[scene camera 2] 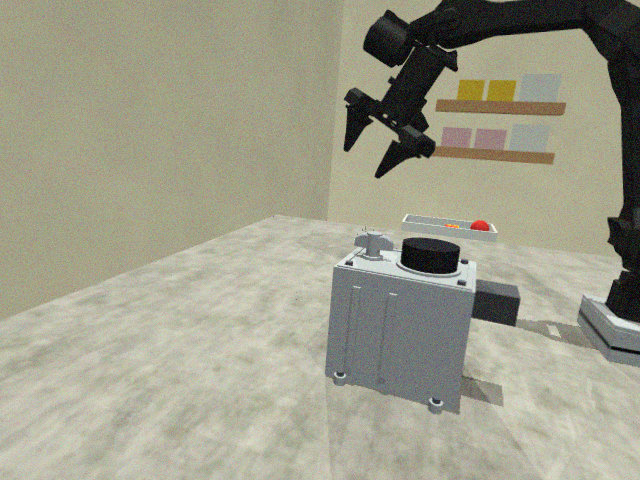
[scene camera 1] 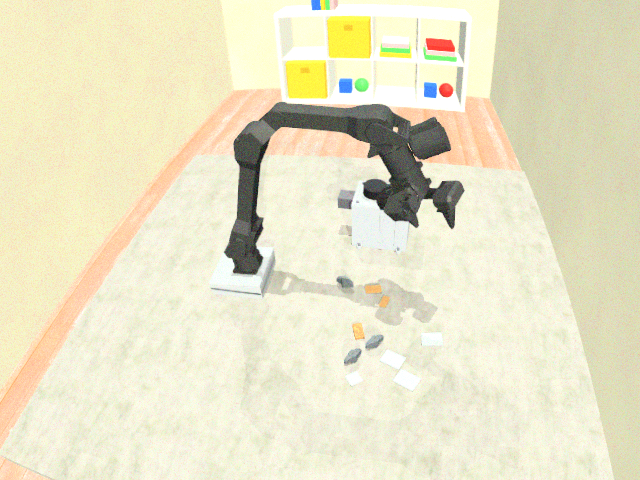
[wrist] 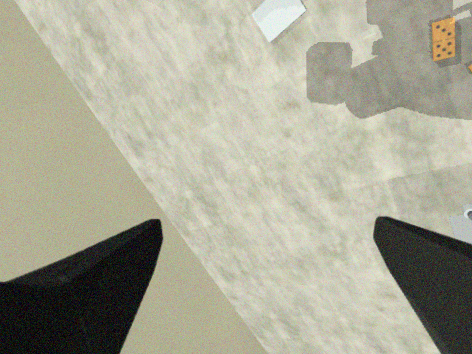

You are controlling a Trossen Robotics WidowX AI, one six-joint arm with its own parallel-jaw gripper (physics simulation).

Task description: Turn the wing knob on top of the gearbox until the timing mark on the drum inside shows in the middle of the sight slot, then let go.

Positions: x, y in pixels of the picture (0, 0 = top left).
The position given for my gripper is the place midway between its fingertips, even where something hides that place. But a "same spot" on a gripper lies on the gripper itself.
Labels:
my gripper: scene camera 2 360, 163; scene camera 1; wrist
same spot on my gripper: (scene camera 1: 449, 215) = (wrist: 51, 263)

